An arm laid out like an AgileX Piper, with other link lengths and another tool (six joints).
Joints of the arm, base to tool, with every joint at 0 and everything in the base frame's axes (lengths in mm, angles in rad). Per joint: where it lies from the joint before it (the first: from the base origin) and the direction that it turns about. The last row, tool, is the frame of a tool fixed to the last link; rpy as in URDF.
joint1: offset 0.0 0.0 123.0 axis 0 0 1
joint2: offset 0.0 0.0 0.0 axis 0 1 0
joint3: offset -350.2 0.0 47.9 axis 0 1 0
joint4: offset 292.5 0.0 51.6 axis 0.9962 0 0.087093
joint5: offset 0.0 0.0 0.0 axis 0 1 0
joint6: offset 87.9 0.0 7.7 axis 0.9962 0 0.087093
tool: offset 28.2 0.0 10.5 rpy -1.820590 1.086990 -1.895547
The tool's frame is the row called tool.
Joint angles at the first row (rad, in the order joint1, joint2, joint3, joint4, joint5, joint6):
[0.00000, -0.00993, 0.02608, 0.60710, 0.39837, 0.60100]
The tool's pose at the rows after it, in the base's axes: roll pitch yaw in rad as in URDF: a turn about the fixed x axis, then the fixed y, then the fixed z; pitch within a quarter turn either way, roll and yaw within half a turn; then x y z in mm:
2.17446, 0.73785, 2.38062, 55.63, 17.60, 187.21
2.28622, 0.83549, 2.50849, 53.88, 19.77, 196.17
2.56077, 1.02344, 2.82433, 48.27, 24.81, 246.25
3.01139, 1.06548, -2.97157, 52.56, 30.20, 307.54
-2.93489, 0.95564, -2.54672, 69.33, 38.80, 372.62
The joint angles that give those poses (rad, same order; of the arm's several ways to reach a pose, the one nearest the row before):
[0.00003, -0.00991, 0.02608, 0.57363, 0.39631, 0.55695]
[0.00006, -0.00989, -0.00311, 0.56181, 0.43224, 0.44038]
[0.00002, 0.02932, -0.15082, 0.54324, 0.51463, 0.22076]
[0.00004, 0.17145, -0.34992, 0.51745, 0.61676, 0.01602]
[0.00012, 0.36807, -0.59058, 0.51093, 0.77877, -0.18242]

